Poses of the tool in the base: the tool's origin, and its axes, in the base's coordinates. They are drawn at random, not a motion.
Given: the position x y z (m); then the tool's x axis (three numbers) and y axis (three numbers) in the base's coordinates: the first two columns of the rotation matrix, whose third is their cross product.
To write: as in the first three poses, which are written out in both.
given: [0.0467, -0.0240, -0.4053, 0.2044, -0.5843, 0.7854, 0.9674, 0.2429, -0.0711]
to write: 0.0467, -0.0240, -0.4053; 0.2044, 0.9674, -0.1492; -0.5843, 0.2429, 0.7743; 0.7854, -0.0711, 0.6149
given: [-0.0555, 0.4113, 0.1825, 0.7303, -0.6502, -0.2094, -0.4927, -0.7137, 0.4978]
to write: -0.0555, 0.4113, 0.1825; 0.7303, -0.4927, -0.4731; -0.6502, -0.7137, -0.2604; -0.2094, 0.4978, -0.8416
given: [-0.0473, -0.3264, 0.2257, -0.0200, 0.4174, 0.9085, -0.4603, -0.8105, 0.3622]
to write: -0.0473, -0.3264, 0.2257; -0.0200, -0.4603, 0.8875; 0.4174, -0.8105, -0.4109; 0.9085, 0.3622, 0.2083
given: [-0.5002, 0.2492, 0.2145, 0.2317, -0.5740, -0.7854, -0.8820, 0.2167, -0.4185]
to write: -0.5002, 0.2492, 0.2145; 0.2317, -0.8820, 0.4104; -0.5740, 0.2167, 0.7897; -0.7854, -0.4185, -0.4561
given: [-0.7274, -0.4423, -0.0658, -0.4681, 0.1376, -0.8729, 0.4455, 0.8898, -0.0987]
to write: -0.7274, -0.4423, -0.0658; -0.4681, 0.4455, 0.7631; 0.1376, 0.8898, -0.4351; -0.8729, -0.0987, -0.4778
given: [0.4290, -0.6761, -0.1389, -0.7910, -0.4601, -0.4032, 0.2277, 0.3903, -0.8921]
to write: 0.4290, -0.6761, -0.1389; -0.7910, 0.2277, 0.5678; -0.4601, 0.3903, -0.7975; -0.4032, -0.8921, -0.2040
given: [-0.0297, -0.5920, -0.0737, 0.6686, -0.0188, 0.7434, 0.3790, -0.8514, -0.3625]
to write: -0.0297, -0.5920, -0.0737; 0.6686, 0.3790, 0.6397; -0.0188, -0.8514, 0.5241; 0.7434, -0.3625, -0.5621
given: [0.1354, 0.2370, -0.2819, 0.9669, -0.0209, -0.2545, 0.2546, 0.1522, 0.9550]
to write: 0.1354, 0.2370, -0.2819; 0.9669, 0.2546, 0.0188; -0.0209, 0.1522, -0.9882; -0.2545, 0.9550, 0.1525
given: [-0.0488, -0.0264, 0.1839, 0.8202, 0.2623, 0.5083, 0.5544, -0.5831, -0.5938]
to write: -0.0488, -0.0264, 0.1839; 0.8202, 0.5544, 0.1406; 0.2623, -0.5831, 0.7688; 0.5083, -0.5938, -0.6237
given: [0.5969, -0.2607, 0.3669, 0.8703, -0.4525, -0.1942, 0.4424, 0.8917, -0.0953]
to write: 0.5969, -0.2607, 0.3669; 0.8703, 0.4424, 0.2163; -0.4525, 0.8917, -0.0030; -0.1942, -0.0953, 0.9762
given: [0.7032, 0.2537, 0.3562, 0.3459, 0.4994, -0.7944, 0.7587, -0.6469, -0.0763]
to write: 0.7032, 0.2537, 0.3562; 0.3459, 0.7587, -0.5520; 0.4994, -0.6469, -0.5763; -0.7944, -0.0763, -0.6027
